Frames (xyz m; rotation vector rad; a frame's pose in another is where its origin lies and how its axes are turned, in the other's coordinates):
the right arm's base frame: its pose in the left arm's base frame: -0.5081 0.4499 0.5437 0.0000 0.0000 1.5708
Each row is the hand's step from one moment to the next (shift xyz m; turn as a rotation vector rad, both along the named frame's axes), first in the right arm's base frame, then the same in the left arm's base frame.
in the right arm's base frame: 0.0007 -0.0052 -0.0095 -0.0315 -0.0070 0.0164
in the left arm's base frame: 0.0052 0.0007 -0.0095 0.0070 -0.0315 0.0164
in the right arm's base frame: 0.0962 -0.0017 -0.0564 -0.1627 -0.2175 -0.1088
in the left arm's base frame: 0.0017 0.0962 -0.0564 0.2175 -0.1627 -0.1088
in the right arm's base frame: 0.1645 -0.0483 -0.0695 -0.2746 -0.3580 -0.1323
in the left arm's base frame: 0.0483 0.1645 -0.0695 0.3580 -0.2746 -0.1323
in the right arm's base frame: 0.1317 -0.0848 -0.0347 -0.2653 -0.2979 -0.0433
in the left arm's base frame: 0.0848 0.1317 -0.0347 0.2979 -0.2653 -0.0433
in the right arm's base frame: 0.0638 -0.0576 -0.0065 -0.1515 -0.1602 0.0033
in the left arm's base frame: 0.0576 0.0638 -0.0065 0.1602 -0.1515 0.0033
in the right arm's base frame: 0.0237 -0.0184 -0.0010 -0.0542 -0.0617 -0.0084
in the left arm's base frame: 0.0184 0.0237 -0.0010 0.0617 -0.0542 -0.0084
